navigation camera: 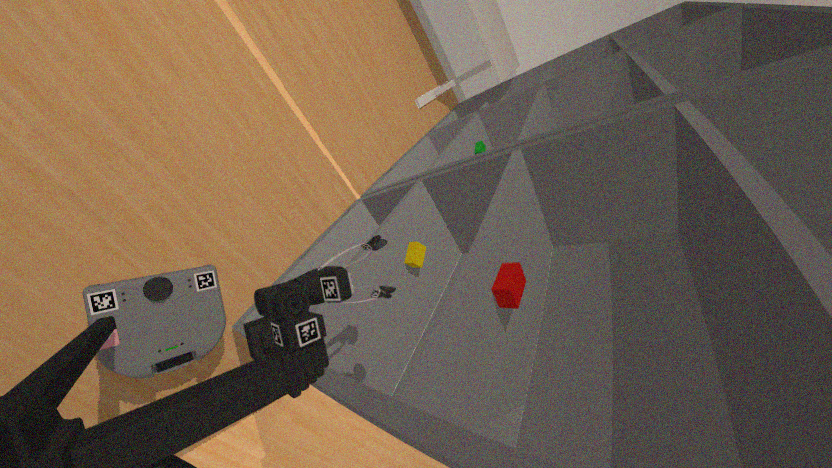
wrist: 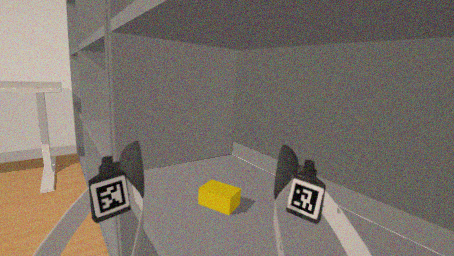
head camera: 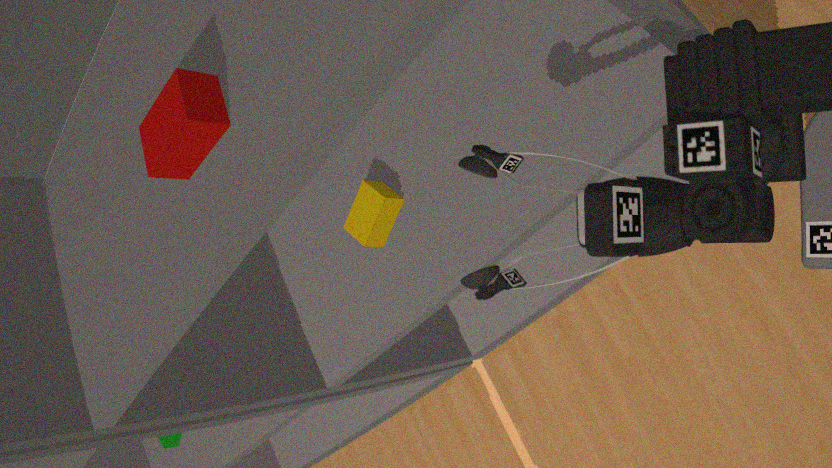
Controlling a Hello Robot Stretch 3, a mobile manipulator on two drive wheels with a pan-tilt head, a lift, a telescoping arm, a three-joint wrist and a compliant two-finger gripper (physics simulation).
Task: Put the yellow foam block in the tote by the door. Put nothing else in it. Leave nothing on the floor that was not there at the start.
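Seen in the pictures: gripper, between the fingertips: (navigation camera: 389,264) (wrist: 210,161) (head camera: 463,222); robot's base, origin of its link: (navigation camera: 158,287).
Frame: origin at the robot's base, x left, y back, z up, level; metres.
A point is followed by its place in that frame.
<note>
The yellow foam block (head camera: 373,214) @(x -0.758, y 0.048, z 0.579 m) (navigation camera: 415,254) @(x -0.755, y 0.046, z 0.579 m) (wrist: 219,196) @(x -0.747, y 0.049, z 0.575 m) lies on a grey board inside a compartment of the grey shelf unit (head camera: 232,408) @(x -0.942, y -0.275, z 0.739 m) (wrist: 135,15) @(x -0.736, y -0.138, z 0.963 m). My gripper (head camera: 480,222) @(x -0.418, y 0.021, z 0.791 m) (navigation camera: 380,267) @(x -0.418, y 0.021, z 0.791 m) (wrist: 210,161) @(x -0.418, y 0.021, z 0.791 m) is open and empty, its fingers wide apart. It points at the block, which lies beyond the fingertips. In the wrist view the block shows between the two fingers, a little below tip height, and neither finger touches it. The tote by the door does not show in these views.
A larger red block (head camera: 185,125) @(x -0.533, y 0.104, z 1.034 m) (navigation camera: 509,285) @(x -0.537, y 0.101, z 1.030 m) rests on another board of the unit. A small green block (head camera: 170,440) @(x -1.562, y -0.523, z 0.566 m) (navigation camera: 480,147) @(x -1.552, y -0.500, z 0.574 m) sits past the upright divider. A side wall and a board overhead bound the compartment. A white table leg (wrist: 45,120) @(x -2.007, y -1.246, z 0.450 m) stands to the left.
</note>
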